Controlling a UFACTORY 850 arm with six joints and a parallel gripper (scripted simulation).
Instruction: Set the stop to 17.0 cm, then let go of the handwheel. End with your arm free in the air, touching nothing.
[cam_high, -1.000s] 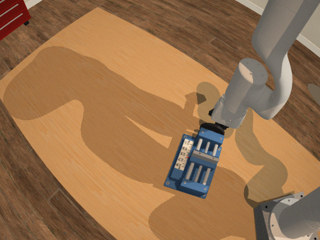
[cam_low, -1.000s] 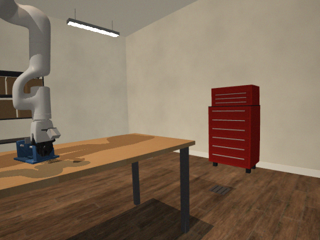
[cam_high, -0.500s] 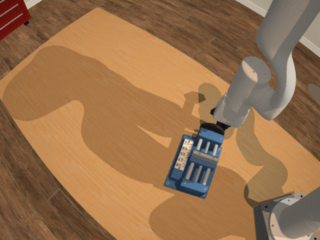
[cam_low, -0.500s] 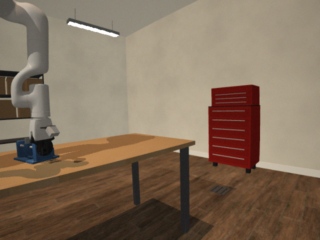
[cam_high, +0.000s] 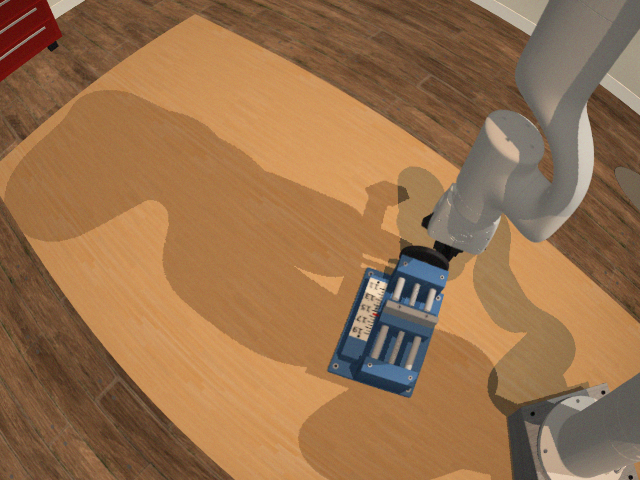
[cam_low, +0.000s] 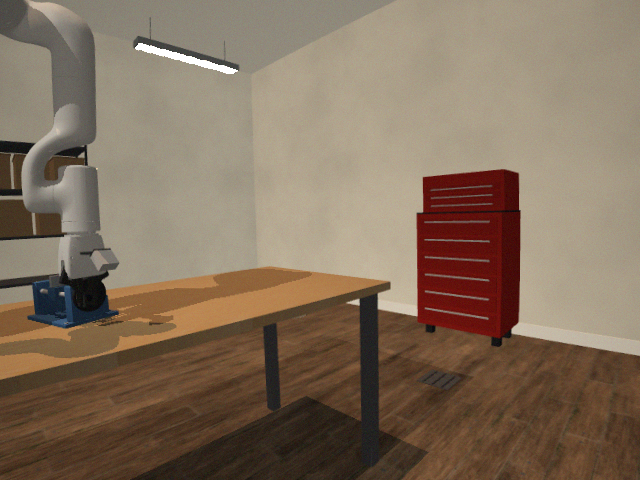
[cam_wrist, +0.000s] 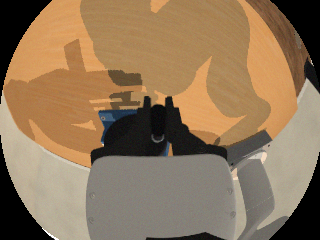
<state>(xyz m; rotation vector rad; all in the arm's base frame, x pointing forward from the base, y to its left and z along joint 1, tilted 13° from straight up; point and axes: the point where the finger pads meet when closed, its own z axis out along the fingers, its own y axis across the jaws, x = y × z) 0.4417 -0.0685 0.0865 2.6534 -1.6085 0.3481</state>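
Now: hand 2 cm to the right of the black handwheel. The rest, counted from my hand: grey stop bar 3 cm behind, 15 cm to the left, 1 cm above.
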